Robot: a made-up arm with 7 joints.
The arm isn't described. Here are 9 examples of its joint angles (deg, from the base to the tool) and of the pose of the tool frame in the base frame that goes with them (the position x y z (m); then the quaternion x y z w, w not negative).
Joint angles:
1: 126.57 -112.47 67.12 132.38 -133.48 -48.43 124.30
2: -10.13 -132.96 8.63 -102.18 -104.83 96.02 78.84
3: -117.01 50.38 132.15 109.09 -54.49 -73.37 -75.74
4: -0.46 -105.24 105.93 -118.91 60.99 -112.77 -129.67
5: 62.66 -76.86 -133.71 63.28 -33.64 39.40 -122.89
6: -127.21 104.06 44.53 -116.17 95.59 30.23 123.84
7: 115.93 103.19 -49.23 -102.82 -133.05 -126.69 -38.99
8: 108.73 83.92 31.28 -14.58 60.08 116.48 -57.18
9: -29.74 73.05 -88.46 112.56 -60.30 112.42 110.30
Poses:
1: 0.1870 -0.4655 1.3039 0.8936 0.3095 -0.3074 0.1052
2: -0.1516 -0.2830 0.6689 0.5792 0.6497 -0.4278 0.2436
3: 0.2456 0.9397 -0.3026 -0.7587 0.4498 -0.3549 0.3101
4: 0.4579 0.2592 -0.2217 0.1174 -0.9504 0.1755 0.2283
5: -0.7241 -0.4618 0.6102 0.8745 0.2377 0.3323 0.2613
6: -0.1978 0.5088 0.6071 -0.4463 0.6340 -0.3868 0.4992
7: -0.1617 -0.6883 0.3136 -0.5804 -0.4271 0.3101 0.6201
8: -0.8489 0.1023 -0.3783 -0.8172 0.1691 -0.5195 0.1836
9: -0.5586 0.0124 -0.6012 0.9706 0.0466 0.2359 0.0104
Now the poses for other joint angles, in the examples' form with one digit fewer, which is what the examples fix.
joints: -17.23 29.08 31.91 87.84 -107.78 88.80 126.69
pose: 0.608 -0.749 0.786 0.073 0.939 -0.156 0.298
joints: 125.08 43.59 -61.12 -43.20 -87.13 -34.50 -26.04
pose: 0.560 -0.278 0.463 0.075 0.295 0.754 0.582
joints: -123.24 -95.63 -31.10 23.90 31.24 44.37 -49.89
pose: 0.091 -0.653 0.952 -0.240 0.256 0.919 0.180
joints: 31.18 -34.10 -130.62 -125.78 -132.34 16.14 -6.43
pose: 0.473 -0.069 0.992 -0.099 0.738 0.022 0.667
